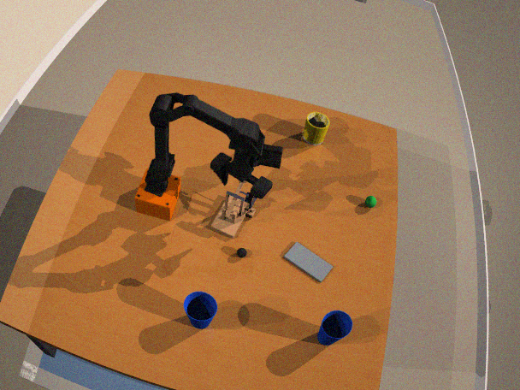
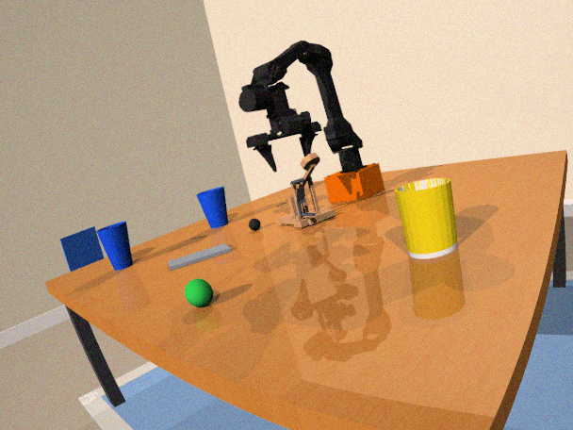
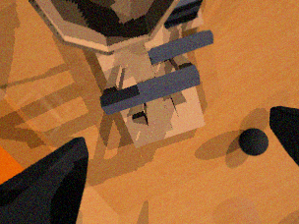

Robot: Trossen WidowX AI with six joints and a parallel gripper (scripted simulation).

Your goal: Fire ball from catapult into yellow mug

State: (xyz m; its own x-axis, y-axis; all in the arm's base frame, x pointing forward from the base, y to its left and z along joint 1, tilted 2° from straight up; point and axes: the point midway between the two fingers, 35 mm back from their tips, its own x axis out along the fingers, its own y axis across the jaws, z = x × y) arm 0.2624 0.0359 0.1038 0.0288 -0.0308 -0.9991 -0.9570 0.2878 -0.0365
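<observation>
Now: gripper tip 70 mm above the wooden catapult, 20 mm to the right of it and 20 mm short of it. The rest, counted from my gripper tip: flat grey slab: 280 mm ahead, 140 mm below, 80 mm to the right; then small black ball: 130 mm to the right, 120 mm below, 70 mm ahead; then yellow mug: 470 mm to the left, 170 mm ahead, 110 mm below.
</observation>
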